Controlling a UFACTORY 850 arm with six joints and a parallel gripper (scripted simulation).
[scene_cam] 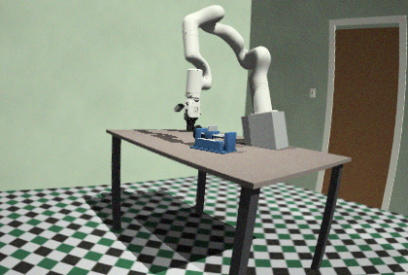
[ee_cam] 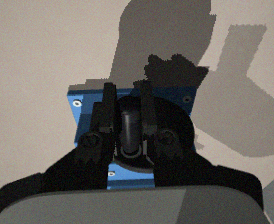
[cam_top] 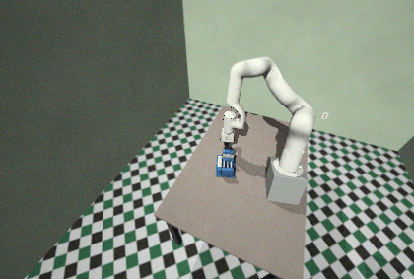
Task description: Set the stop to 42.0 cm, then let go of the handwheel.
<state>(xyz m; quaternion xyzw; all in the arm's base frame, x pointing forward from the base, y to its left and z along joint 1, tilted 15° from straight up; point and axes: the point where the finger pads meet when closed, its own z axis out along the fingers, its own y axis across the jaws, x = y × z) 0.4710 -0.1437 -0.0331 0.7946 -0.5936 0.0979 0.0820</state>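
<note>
My gripper is now 13 cm to the right of the stop block, 4 cm past it and 1 cm above it.
</note>
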